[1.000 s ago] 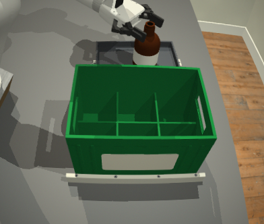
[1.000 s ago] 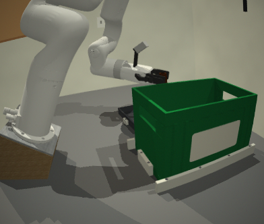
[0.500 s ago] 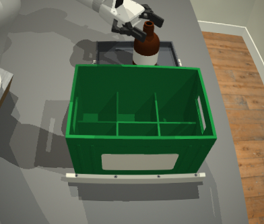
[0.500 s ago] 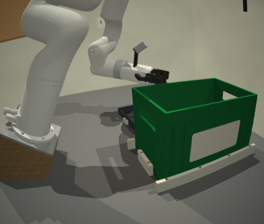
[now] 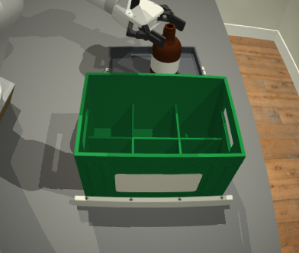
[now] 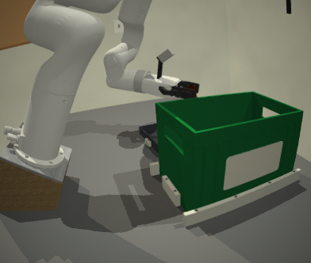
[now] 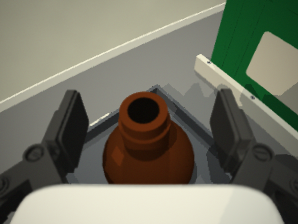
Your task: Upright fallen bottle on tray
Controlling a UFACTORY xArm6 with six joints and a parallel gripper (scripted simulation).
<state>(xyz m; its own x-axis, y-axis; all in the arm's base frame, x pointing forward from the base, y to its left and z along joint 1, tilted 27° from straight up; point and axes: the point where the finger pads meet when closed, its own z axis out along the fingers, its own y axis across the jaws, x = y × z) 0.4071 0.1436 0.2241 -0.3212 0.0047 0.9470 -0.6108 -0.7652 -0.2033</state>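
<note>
The brown bottle lies 1 cm to the left of my hand and 6 cm below it. Round my hand: green crate (8 cm behind, 27 cm to the right, 6 cm below); dark grey tray (3 cm behind, 13 cm below).
</note>
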